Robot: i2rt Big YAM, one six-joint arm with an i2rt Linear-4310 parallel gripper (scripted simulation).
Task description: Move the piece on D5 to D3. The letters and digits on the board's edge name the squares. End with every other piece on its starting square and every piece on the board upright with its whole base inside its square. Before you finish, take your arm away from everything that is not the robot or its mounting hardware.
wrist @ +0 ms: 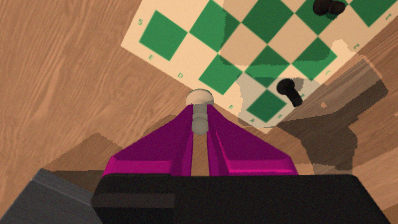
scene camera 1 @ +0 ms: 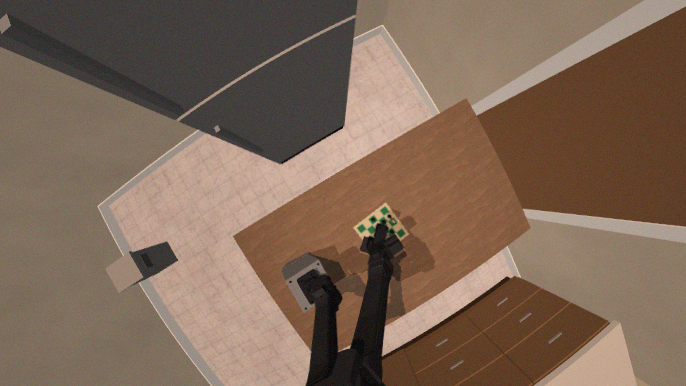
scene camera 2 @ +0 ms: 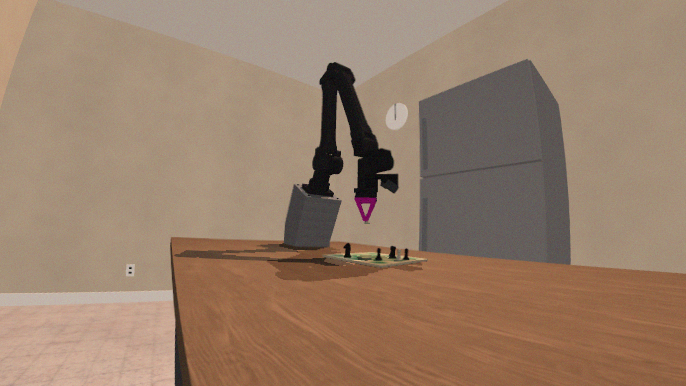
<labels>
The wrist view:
my gripper: 200,112
cream-white chess piece: 199,98
board: 239,59
</labels>
